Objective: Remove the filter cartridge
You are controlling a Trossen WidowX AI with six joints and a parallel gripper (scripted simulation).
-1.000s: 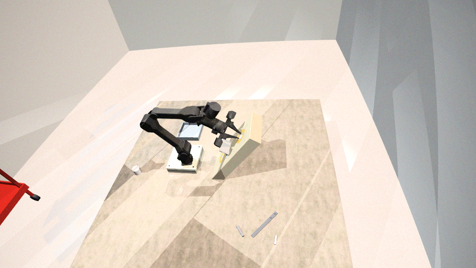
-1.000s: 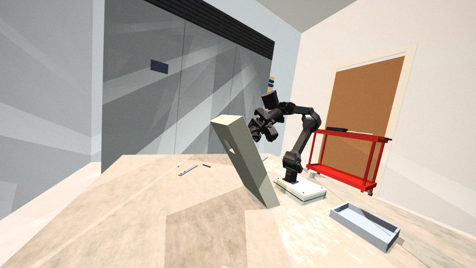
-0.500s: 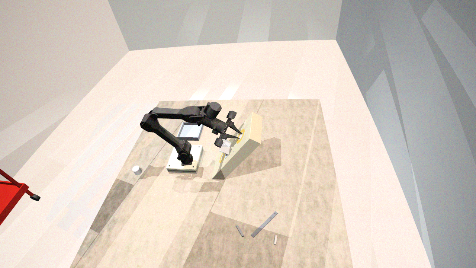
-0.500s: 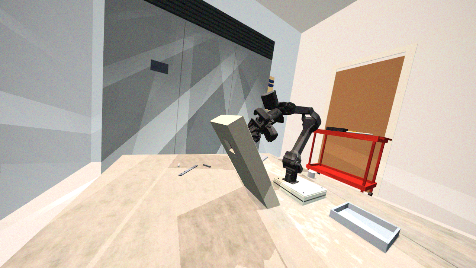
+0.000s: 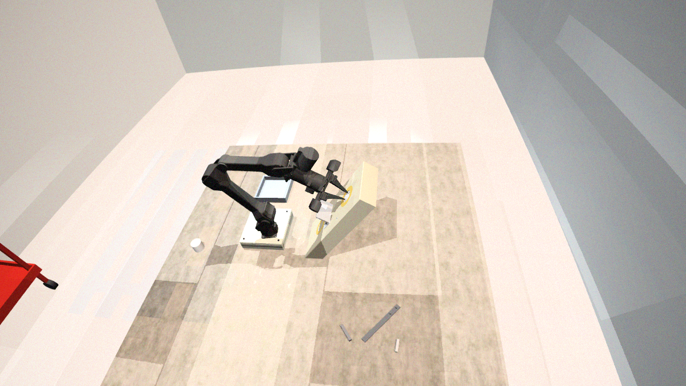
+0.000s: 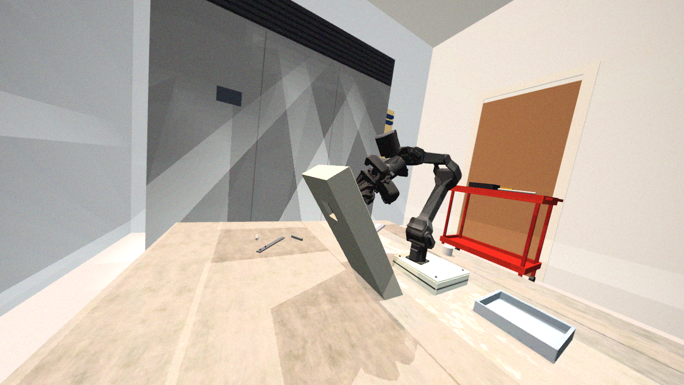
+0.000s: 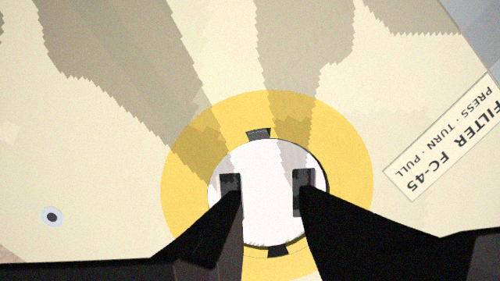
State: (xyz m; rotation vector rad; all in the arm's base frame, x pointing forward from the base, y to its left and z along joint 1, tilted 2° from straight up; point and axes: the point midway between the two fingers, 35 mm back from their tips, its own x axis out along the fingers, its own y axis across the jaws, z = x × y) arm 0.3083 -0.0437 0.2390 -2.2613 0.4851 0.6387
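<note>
My gripper tip is now 10 mm short of the round filter cartridge and 10 mm above it. Round my gripper tip: cream service panel (80 mm below, 30 mm behind); blue-grey tray (350 mm behind, 340 mm to the left, 250 mm below).
</note>
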